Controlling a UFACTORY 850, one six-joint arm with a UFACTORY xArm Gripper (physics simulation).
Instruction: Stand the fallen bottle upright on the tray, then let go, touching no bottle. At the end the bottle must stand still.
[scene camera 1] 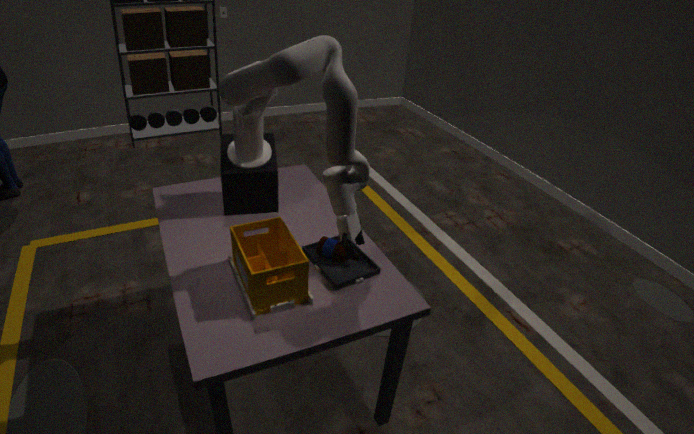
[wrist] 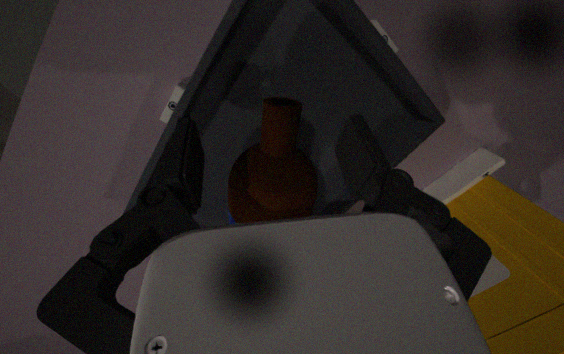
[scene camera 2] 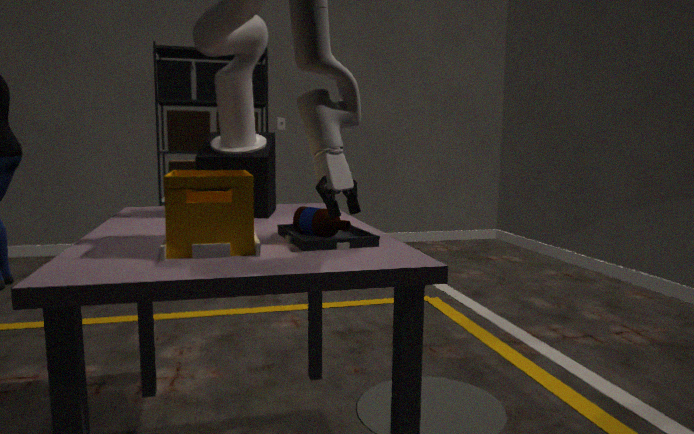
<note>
In view: a brown bottle [scene camera 2: 313,221].
The brown bottle also shows in the wrist view [wrist: 272,180].
</note>
